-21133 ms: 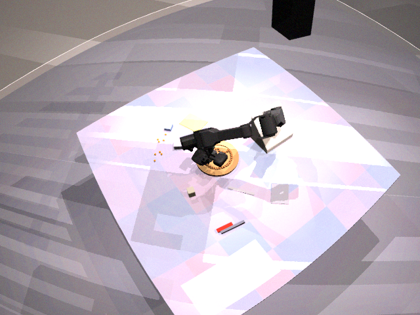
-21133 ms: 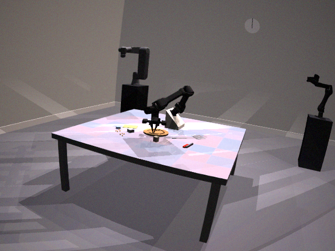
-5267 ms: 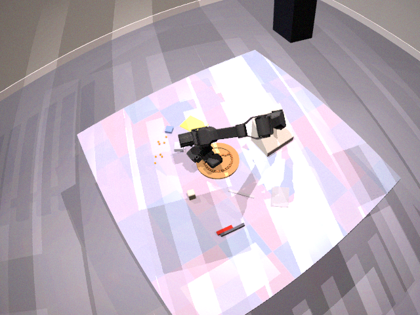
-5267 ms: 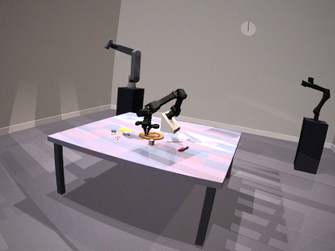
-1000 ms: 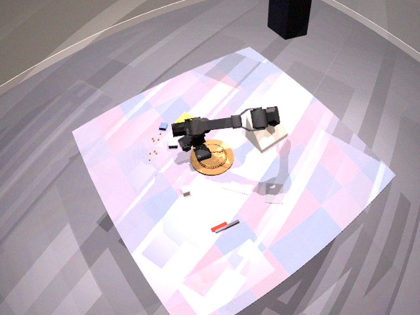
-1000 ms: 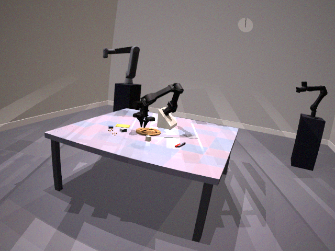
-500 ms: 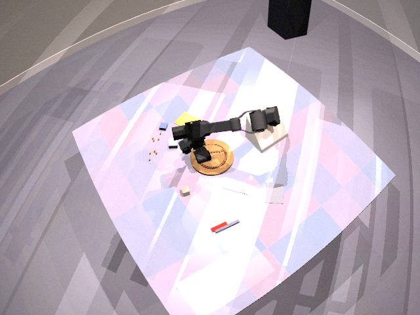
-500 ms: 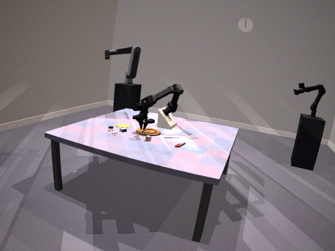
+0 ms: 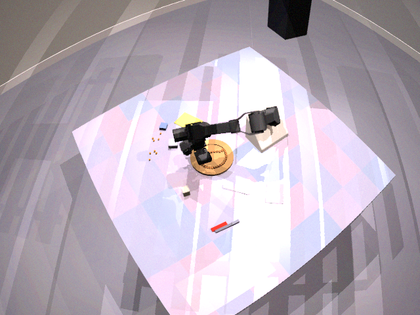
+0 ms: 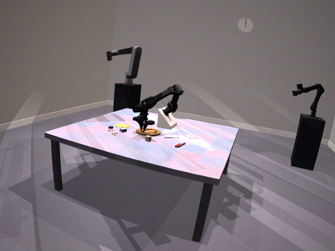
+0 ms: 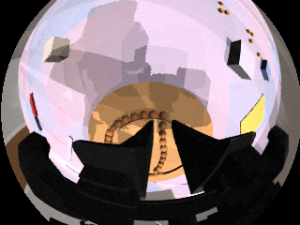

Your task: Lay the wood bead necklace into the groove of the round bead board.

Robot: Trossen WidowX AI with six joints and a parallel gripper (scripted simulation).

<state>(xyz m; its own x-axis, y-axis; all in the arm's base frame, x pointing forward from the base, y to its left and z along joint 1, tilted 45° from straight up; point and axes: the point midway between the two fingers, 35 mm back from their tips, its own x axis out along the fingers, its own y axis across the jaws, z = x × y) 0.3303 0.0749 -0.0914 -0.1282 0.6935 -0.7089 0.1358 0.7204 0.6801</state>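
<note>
My gripper tip is now 50 mm past the round bead board, 20 mm to the right of it and 10 mm above it. The rest, counted from my gripper tip: cream cube 140 mm to the left, 140 mm ahead; then white block 140 mm to the right, 80 mm ahead; then thin rod 230 mm to the left, 60 mm behind, 10 mm below.
</note>
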